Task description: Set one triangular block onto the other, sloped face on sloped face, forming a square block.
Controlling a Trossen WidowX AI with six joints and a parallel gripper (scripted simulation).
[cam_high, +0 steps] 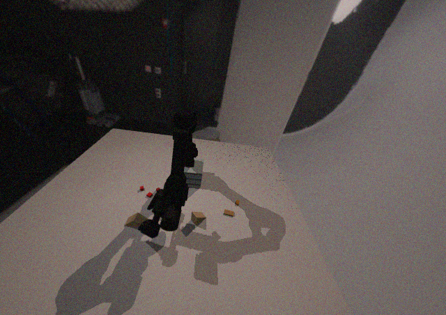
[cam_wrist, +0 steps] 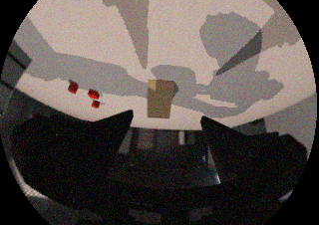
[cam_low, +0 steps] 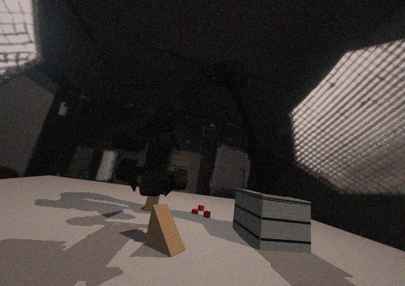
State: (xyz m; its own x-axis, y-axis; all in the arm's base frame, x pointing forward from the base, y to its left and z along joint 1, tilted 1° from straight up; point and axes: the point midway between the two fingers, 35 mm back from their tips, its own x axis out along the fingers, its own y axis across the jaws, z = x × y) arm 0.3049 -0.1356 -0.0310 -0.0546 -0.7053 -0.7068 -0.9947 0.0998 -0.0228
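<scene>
Now: the tan triangular block 20 mm behind my gripper tip, 40 mm to the right of it and 30 mm below it. Also, from my gripper tip: small orange piece (120 mm behind, 430 mm to the left, 50 mm below).
</scene>
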